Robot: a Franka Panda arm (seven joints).
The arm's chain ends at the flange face. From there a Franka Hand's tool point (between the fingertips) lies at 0.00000 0.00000 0.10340 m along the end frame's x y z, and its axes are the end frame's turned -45 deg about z.
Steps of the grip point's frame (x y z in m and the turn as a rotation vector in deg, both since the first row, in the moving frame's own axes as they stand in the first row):
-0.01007, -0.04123, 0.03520, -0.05, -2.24, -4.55
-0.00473, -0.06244, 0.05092, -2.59, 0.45, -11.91
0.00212, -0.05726, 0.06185, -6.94, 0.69, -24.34
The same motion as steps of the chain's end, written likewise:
-0.03360, -0.02506, 0.03528, -1.62, -1.55, -4.55
-0.05163, -0.04312, 0.05103, -1.51, 2.15, -11.91
-0.05008, -0.04767, 0.06260, -4.42, 5.40, -24.34

